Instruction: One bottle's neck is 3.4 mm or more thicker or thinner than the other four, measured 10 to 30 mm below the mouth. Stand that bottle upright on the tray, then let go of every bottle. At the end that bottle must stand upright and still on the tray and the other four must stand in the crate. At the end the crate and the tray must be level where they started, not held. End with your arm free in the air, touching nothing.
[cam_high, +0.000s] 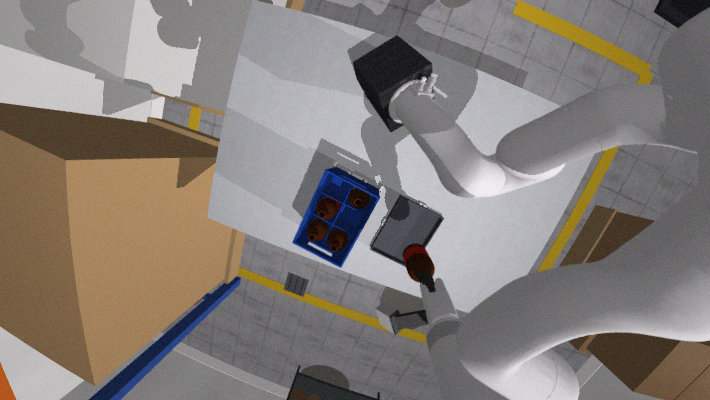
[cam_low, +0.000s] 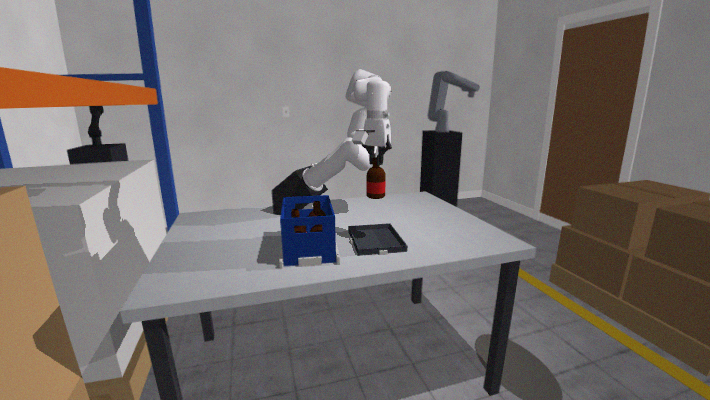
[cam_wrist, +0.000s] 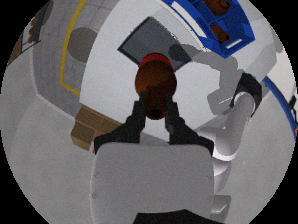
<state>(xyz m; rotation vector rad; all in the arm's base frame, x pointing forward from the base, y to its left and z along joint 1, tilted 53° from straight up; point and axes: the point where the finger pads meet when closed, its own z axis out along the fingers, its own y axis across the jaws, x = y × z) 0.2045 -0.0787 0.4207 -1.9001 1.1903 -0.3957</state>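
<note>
Now: the glass bottle 70 mm below my hand. Also, from my hand: blue crate (270 mm to the right, 250 mm below, 10 mm ahead); dark tray (320 mm below).
</note>
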